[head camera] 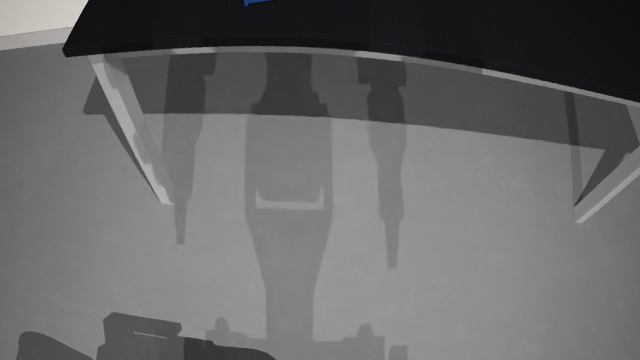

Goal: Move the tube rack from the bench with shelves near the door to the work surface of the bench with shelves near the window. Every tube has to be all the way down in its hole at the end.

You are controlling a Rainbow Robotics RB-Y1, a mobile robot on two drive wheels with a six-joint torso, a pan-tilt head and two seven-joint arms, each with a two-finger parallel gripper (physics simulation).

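Places are measured from the robot's base along level axes (x ahead, y left, z up), in metres.
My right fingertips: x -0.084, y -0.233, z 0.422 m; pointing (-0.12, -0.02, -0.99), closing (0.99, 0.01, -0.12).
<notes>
Behind a point stands the place of what it marks.
A small blue piece of the tube rack [257,2] {x 0.800, y 0.089, z 0.770 m} shows at the top edge of the head camera view, left of the middle. It is on the black work surface [350,25] {x 0.746, y -0.068, z 0.762 m} of a bench. The rest of the rack and its tubes are cut off by the edge of the view, so how the tubes sit cannot be seen. My left and right grippers do not show in the view; shadows of the arms fall on the floor.
The bench's front edge [275,49] {x 0.753, y 0.054, z 0.687 m} runs across the upper part of the view. A pale front leg [135,130] {x 0.757, y 0.402, z 0.421 m} stands at the left and another pale leg [607,187] {x 0.733, y -0.984, z 0.244 m} at the right. Grey floor [465,225] {x 0.711, y -0.502, z 0.001 m} lies before the bench. A wall [30,15] {x 1.554, y 1.286, z 0.195 m} shows at the upper left.
</notes>
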